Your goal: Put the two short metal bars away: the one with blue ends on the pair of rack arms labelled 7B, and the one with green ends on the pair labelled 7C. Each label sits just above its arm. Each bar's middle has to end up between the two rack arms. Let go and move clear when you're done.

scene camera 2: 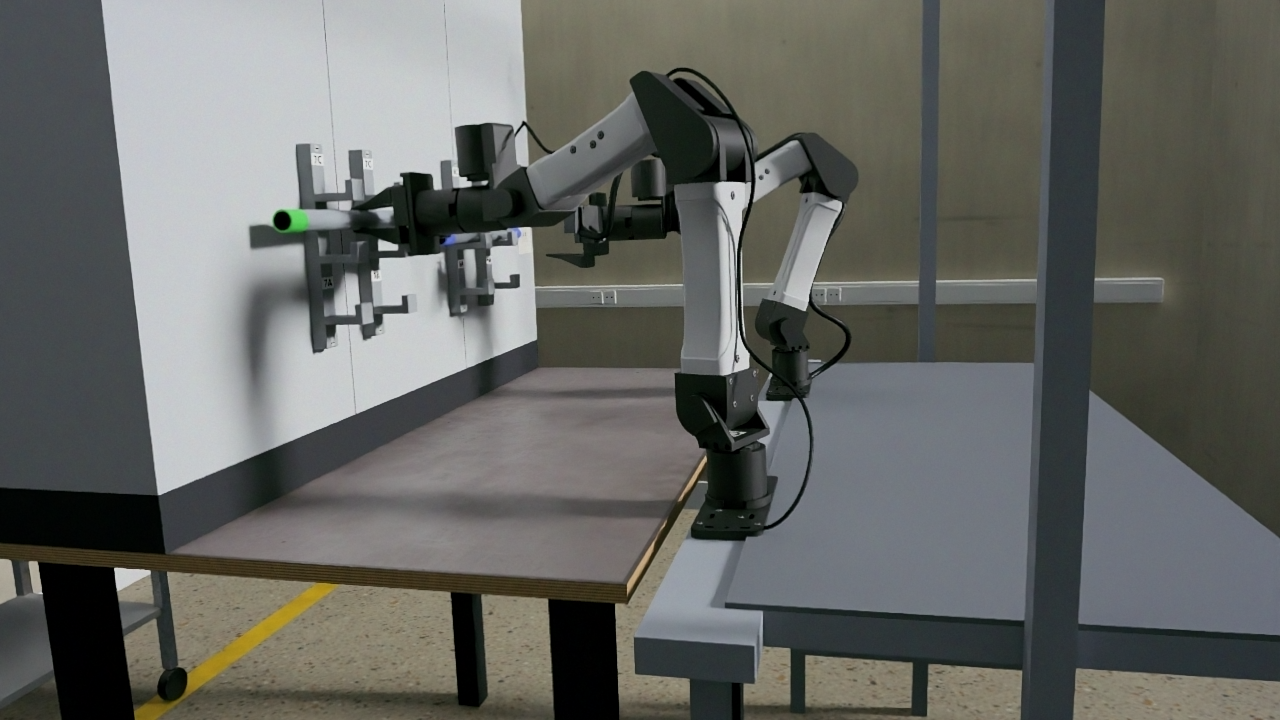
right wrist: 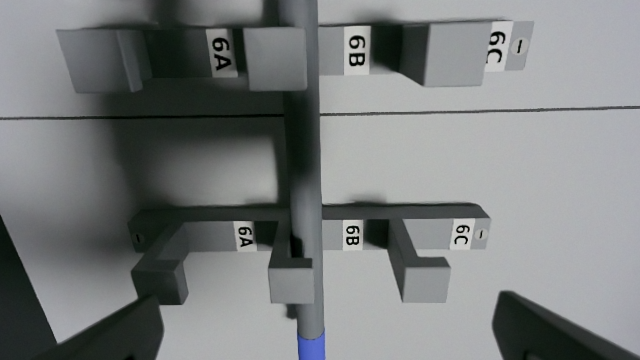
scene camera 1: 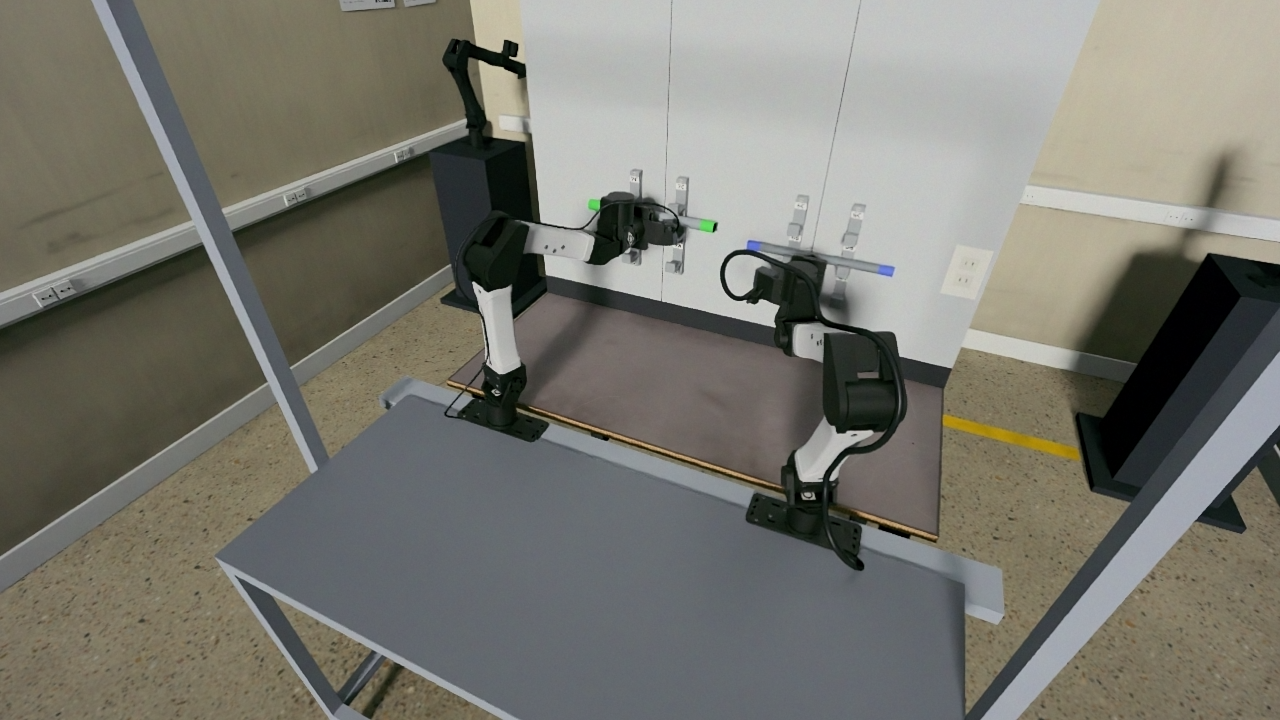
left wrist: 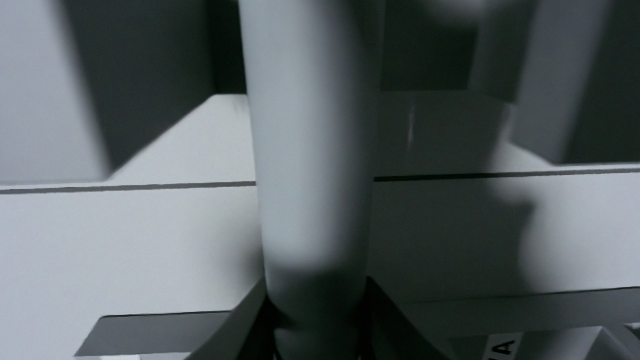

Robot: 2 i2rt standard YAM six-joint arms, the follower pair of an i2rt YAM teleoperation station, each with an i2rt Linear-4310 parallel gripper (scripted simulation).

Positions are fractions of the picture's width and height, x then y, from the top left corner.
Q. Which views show my left gripper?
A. Scene camera 2, scene camera 1 and the left wrist view only.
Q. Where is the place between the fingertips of my right gripper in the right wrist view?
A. At 0.51,0.86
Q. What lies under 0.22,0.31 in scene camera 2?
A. A green-ended bar.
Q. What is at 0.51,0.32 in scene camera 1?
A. My left gripper.
